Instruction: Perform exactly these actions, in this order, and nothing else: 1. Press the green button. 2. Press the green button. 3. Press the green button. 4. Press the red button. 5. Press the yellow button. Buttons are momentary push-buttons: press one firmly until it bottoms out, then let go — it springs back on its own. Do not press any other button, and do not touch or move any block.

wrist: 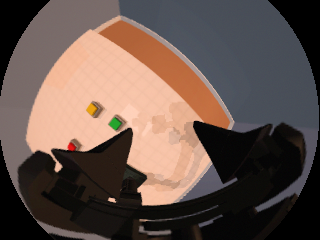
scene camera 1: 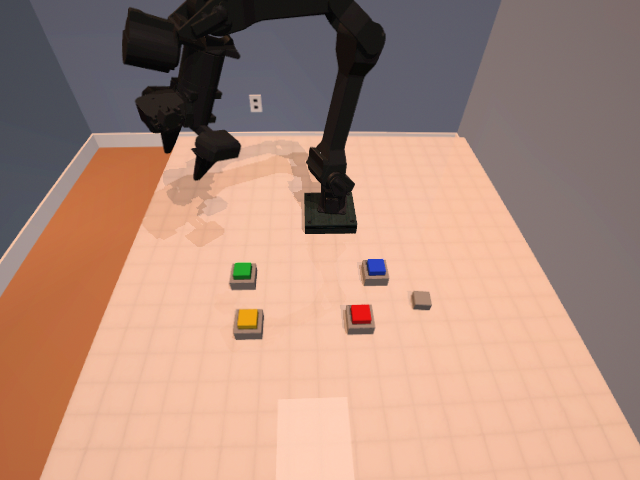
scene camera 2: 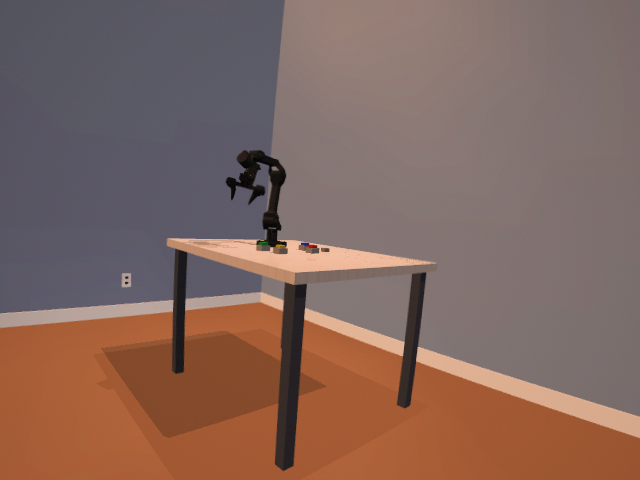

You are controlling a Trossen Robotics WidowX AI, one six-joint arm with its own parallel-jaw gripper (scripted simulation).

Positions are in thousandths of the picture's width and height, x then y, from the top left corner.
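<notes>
Open and holding nothing: my gripper (scene camera 1: 284, 347). The wrist view also shows the gripper (wrist: 511, 531).
</notes>
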